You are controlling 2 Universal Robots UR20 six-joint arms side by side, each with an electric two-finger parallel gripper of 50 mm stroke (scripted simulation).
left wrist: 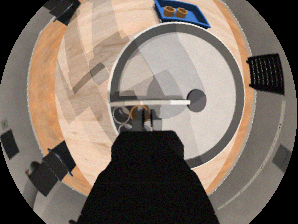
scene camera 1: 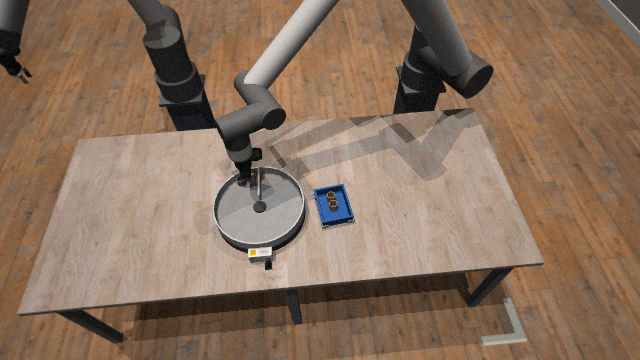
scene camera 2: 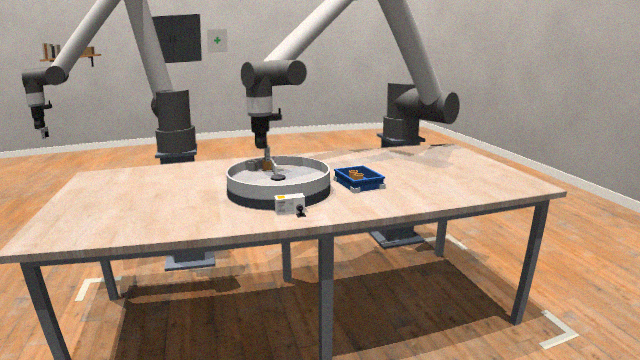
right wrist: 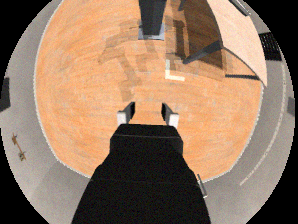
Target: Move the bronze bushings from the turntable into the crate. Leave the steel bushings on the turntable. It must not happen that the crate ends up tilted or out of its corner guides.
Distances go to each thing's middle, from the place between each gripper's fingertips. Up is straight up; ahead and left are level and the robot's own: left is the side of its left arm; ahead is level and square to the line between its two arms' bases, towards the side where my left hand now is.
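There is a blue crate [scene camera 1: 343, 214], and measured from my left hand it is 120 mm ahead, 370 mm to the left and 90 mm below. As for the turntable [scene camera 1: 240, 214], I see it 30 mm to the left of my left hand, 60 mm below it and 130 mm ahead of it.
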